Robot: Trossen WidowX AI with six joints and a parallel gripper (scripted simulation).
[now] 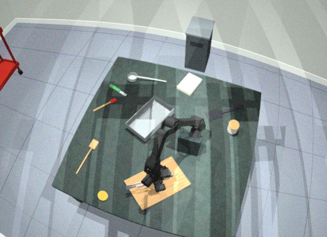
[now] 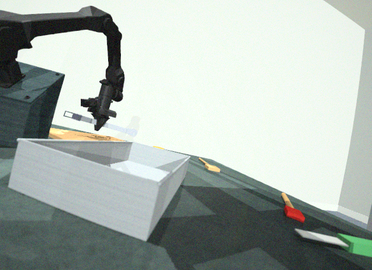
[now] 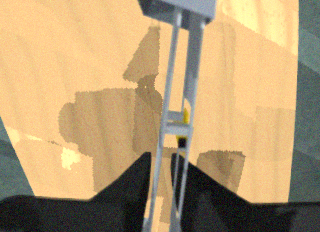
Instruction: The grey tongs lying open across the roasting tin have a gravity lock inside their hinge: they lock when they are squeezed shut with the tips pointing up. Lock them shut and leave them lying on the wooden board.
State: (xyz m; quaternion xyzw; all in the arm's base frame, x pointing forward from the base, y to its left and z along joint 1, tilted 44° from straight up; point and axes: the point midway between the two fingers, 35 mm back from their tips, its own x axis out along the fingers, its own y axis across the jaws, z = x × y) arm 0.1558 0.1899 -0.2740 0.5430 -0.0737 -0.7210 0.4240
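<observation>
Now: the yellow lock piece 3 cm behind my gripper tip, 2 cm to the right of it and 1 cm above it. From my gripper tip the other things lie so: dark spatula 66 cm to the right, 32 cm behind, 4 cm below; roasting tin 45 cm to the right, 18 cm ahead, 2 cm below; wooden board 4 cm below.
</observation>
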